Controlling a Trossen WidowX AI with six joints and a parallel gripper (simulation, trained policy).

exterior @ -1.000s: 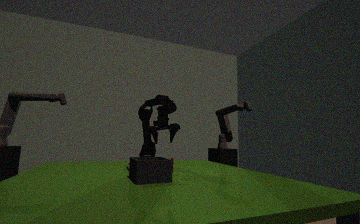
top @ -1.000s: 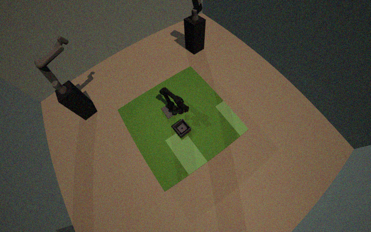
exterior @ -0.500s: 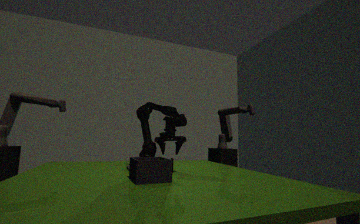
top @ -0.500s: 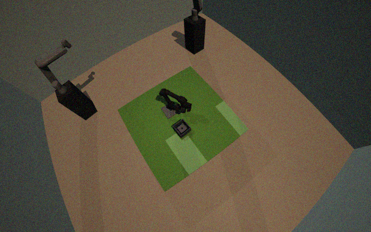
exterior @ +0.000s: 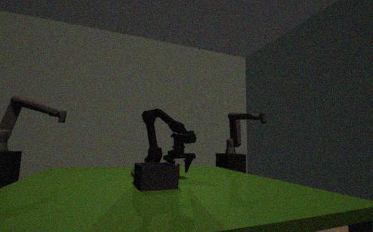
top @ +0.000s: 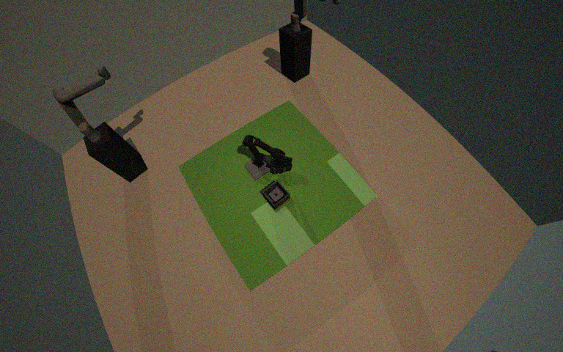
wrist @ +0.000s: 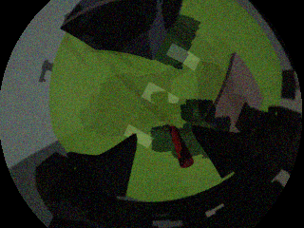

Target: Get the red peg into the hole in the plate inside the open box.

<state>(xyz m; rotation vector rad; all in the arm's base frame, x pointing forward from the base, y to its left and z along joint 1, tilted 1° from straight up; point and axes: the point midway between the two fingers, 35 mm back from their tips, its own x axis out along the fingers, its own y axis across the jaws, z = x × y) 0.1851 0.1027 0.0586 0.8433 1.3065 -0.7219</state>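
Now: gripper tip 2 cm past the small red peg and 1 cm below it. Round my gripper tip: dark box: 18 cm to the right, 15 cm ahead, 1 cm below.
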